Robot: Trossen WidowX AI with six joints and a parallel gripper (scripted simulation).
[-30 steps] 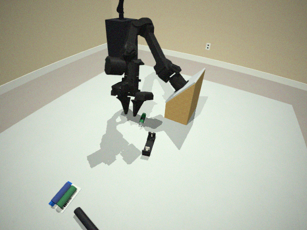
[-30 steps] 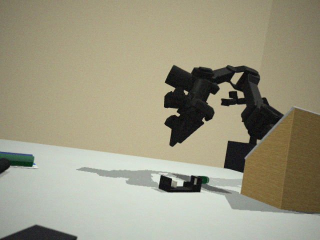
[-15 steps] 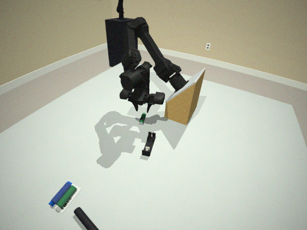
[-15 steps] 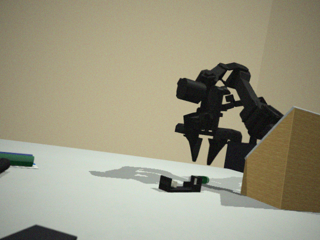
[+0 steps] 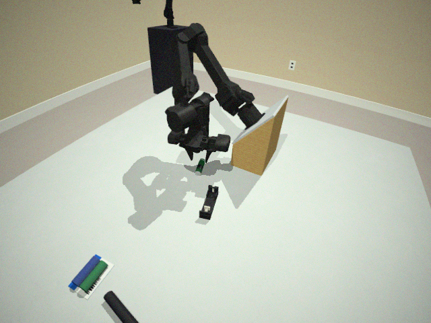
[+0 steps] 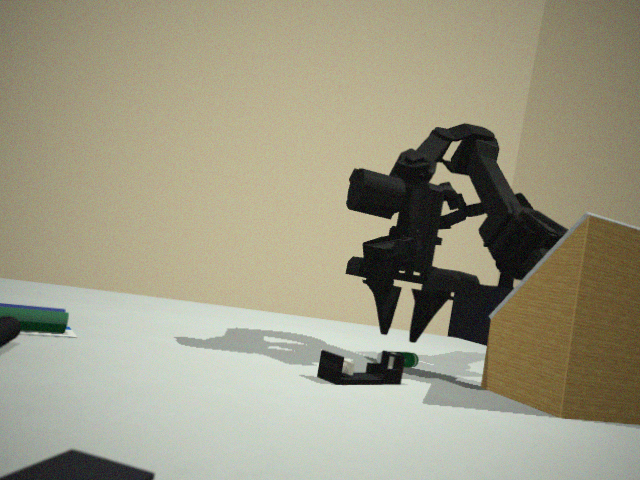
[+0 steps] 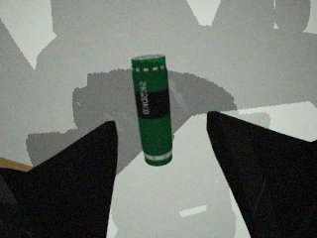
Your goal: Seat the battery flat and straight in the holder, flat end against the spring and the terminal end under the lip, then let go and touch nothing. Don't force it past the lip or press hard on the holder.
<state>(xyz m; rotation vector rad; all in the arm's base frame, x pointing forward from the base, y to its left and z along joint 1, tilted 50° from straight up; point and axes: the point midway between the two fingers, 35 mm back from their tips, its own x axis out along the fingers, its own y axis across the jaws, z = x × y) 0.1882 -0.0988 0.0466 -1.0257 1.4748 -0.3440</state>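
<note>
Right now the battery is 1 cm behind my gripper tip and 3 cm below it.
</note>
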